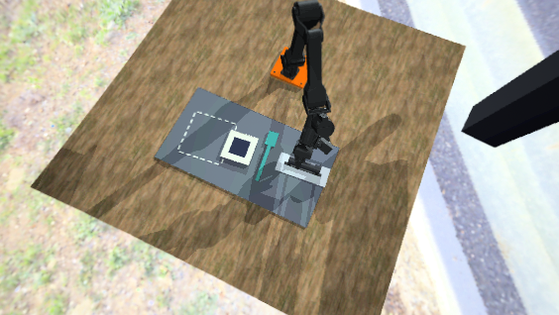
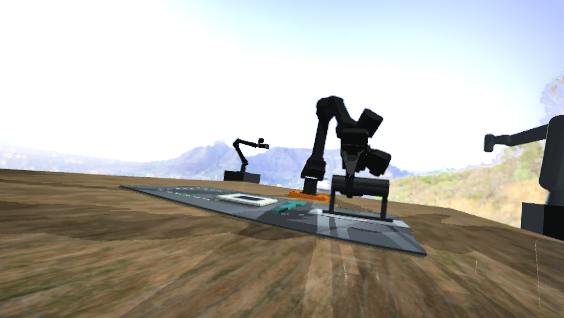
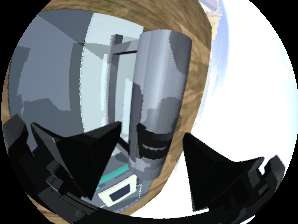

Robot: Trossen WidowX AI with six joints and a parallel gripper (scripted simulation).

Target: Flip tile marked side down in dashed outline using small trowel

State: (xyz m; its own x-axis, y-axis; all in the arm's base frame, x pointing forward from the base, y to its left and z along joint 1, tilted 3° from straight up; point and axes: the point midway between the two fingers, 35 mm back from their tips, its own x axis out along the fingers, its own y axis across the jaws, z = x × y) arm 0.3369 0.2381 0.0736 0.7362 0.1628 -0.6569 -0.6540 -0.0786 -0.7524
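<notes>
The trowel is 30 mm below my gripper tip and 10 mm behind it. Also, from my gripper tip: grey mat: 200 mm to the right, 90 mm below, 40 mm ahead; tile: 240 mm to the right, 60 mm below, 40 mm ahead; teal flat tool: 140 mm to the right, 60 mm below, 10 mm behind.
</notes>
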